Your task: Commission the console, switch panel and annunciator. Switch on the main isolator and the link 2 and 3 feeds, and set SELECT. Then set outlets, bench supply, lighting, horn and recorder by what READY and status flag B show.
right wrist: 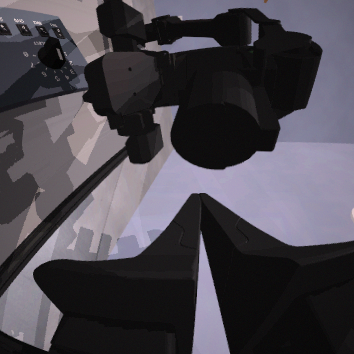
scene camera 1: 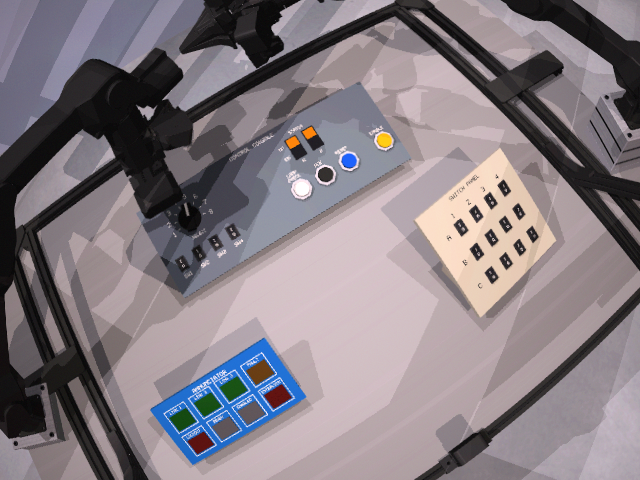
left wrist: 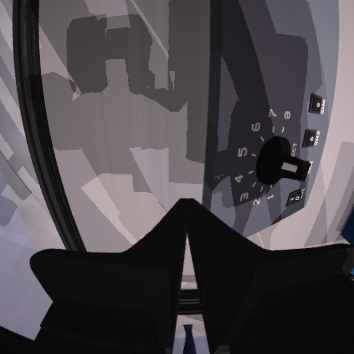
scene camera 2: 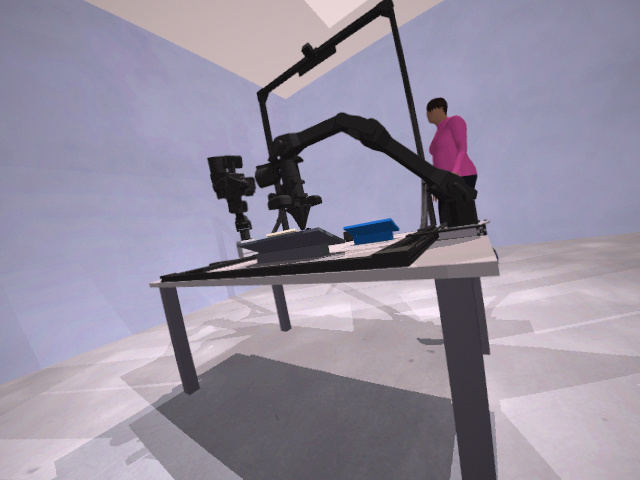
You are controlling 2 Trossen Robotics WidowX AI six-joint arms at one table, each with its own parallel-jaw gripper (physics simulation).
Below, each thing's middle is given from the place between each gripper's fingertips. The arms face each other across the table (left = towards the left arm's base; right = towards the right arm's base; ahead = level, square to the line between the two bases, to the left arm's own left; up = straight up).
Now: the rotary SELECT knob [left wrist: 274,160] 60 mm behind my left hand, 30 mm to the right of it and 10 mm below it.
Right now my right hand is 18 cm above the rotary SELECT knob, 15 cm past it and 8 cm to the right of it.
